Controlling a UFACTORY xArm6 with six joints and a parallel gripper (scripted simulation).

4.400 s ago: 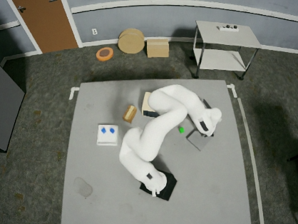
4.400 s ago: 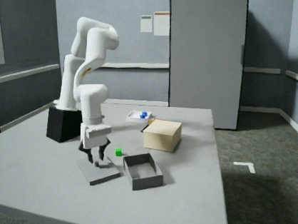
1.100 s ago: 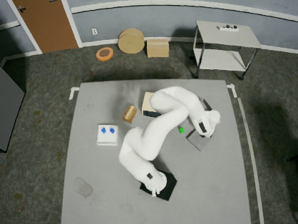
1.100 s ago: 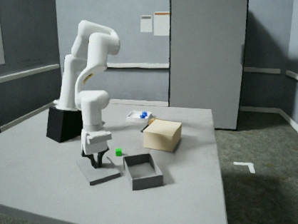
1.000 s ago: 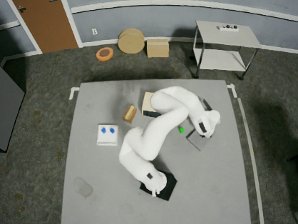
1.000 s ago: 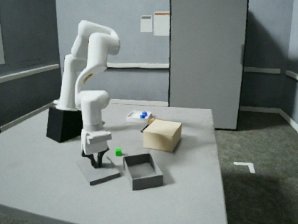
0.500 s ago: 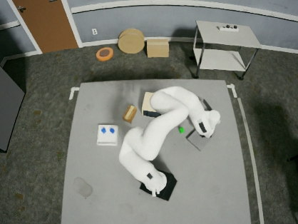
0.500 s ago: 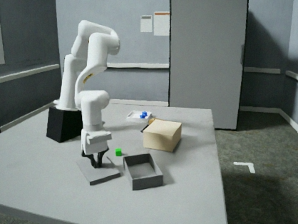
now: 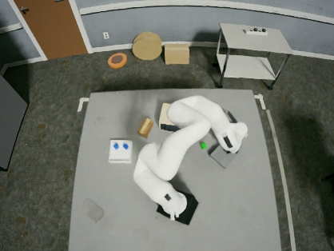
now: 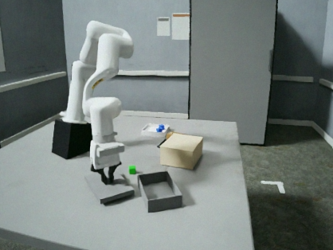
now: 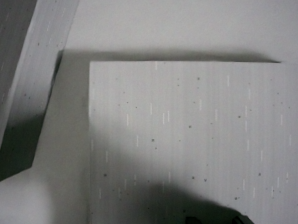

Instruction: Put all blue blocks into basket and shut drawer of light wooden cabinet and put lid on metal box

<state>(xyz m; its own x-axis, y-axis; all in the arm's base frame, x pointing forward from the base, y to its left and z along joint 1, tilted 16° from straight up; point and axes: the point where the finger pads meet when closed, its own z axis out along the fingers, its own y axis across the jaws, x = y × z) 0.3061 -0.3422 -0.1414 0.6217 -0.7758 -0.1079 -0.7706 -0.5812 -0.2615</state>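
Right now the metal box is 200 mm ahead of my hand, 30 mm below it and 20 mm to the right of it. Also, from my hand: lid: 30 mm below; dark-rimmed drawer: 310 mm to the left, 240 mm ahead, 10 mm below; green block: 140 mm to the left, 60 mm ahead, 40 mm below.
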